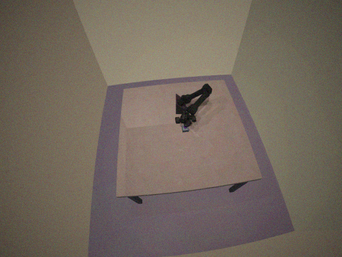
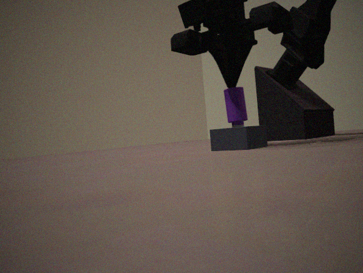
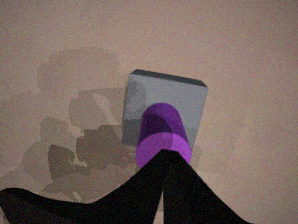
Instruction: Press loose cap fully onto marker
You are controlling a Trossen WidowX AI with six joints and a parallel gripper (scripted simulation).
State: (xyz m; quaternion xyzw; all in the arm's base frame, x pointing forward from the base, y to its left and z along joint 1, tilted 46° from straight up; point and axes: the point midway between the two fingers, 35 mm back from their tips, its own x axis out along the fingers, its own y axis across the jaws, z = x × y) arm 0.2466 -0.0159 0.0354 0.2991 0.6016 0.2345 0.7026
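Now: gripper tip 2 cm above the purple cap. From my gripper tip the other things lie so: grey holder block: 8 cm below.
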